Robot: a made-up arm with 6 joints.
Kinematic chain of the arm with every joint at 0, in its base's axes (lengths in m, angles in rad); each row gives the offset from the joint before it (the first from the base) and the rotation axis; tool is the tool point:
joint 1: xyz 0 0 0.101 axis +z
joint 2: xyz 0 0.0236 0 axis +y
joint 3: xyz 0 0 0.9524 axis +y
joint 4: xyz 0 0 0.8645 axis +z
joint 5: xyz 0 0 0 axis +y
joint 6: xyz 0 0 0.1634 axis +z
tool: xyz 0 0 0
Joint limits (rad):
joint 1: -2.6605..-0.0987
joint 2: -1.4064..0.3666
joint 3: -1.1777..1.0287
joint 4: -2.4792..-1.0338
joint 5: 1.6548..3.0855
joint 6: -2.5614..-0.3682
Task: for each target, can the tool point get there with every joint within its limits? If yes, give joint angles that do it. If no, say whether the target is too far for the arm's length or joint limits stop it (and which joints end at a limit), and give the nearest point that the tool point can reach.
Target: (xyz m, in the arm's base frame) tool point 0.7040 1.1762 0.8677
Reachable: yes | joints -2.1089 -0.7840 -0.6247 -2.3471 2.9523 -0.8037
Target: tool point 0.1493 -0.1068 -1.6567
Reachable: no: joint limits stop it (at a limit: joint 1, joint 2, joint 3, joint 4, joint 5) | nearest point 1.0999 0.6605 -0.5330 | short by 1.660 m
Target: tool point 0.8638 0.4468 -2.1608
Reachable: no: too far | nearest point 1.0999 0.6605 -0.5330 | short by 1.659 m
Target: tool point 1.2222 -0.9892 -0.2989
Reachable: no: joint limits stop it (at a limit: joint 2, joint 3, joint 4, joint 5) | nearest point 0.9322 -0.7545 1.0566 | short by 1.406 m
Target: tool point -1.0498 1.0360 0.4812
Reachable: yes | joints -0.8298 -0.9220 -0.9644 -1.2213 2.4424 -2.3797
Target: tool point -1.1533 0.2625 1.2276
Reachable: yes | joints -0.3079 -1.1441 0.8419 -2.1447 2.0307 -1.8306
